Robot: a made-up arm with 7 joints. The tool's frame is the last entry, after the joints.
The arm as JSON. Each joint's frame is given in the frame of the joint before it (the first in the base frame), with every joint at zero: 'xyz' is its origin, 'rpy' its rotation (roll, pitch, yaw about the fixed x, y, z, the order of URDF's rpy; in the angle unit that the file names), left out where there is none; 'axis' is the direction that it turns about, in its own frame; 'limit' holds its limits. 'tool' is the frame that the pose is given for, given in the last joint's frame.
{
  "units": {
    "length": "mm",
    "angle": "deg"
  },
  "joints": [
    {
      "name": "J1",
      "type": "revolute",
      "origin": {
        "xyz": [
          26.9,
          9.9,
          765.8
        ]
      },
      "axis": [
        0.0,
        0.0,
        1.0
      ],
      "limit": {
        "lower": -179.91,
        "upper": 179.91
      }
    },
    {
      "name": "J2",
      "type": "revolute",
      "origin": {
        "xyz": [
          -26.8,
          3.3,
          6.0
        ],
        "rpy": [
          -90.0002,
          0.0,
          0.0
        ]
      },
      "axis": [
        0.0,
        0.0,
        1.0
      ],
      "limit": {
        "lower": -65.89,
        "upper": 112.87
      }
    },
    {
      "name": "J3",
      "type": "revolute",
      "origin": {
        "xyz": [
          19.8,
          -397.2,
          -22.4
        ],
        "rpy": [
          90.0,
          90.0,
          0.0
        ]
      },
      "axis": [
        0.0,
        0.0,
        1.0
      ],
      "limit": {
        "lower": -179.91,
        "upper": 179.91
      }
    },
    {
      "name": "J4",
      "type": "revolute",
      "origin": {
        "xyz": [
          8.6,
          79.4,
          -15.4
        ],
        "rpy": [
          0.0,
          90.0,
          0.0
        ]
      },
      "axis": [
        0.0,
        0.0,
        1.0
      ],
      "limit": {
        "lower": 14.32,
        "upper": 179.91
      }
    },
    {
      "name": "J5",
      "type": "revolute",
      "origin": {
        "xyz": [
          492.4,
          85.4,
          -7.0
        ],
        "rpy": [
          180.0,
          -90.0,
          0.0
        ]
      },
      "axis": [
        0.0,
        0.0,
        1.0
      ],
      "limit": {
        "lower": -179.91,
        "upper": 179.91
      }
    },
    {
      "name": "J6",
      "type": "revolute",
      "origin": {
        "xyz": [
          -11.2,
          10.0,
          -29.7
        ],
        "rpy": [
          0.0,
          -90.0,
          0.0
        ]
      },
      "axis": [
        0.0,
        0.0,
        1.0
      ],
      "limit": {
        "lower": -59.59,
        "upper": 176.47
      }
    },
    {
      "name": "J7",
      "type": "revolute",
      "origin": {
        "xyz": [
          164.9,
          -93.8,
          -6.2
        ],
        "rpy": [
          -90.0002,
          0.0,
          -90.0
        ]
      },
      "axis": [
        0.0,
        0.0,
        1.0
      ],
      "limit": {
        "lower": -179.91,
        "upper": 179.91
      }
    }
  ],
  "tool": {
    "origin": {
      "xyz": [
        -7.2,
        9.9,
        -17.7
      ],
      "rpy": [
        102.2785,
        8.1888,
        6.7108
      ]
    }
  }
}
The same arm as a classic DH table. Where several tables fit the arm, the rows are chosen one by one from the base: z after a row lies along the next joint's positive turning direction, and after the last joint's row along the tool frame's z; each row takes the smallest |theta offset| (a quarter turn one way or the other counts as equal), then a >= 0, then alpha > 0; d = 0 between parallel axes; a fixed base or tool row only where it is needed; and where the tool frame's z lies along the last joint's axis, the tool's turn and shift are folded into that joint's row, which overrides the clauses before.
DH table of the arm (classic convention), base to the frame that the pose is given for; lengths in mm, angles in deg. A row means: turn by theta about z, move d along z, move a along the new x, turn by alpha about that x. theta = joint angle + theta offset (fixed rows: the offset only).
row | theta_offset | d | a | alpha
base (fixed) | 20.21 | 0 | 28.7 | 0
J1 | -20.21 | 771.8 | -26.8 | -90
J2 | 0 | -19.1 | 19.8 | 90
J3 | 0 | 381.8 | 79.4 | 90
J4 | 0 | 1.6 | 85.4 | 90
J5 | 0 | 462.7 | -10 | 90
J6 | 0 | 5 | 93.8 | -90
J7 | 4.94 | 144.9 | -6.3 | 102.15
tool (fixed) | -8.38 | -10.7 | 0 | 0
Joint limits (deg, base to tool): -179.91..179.91 -65.89..112.87 -179.91..179.91 14.32..179.91 -179.91..179.91 -59.59..176.47 -179.91..179.91

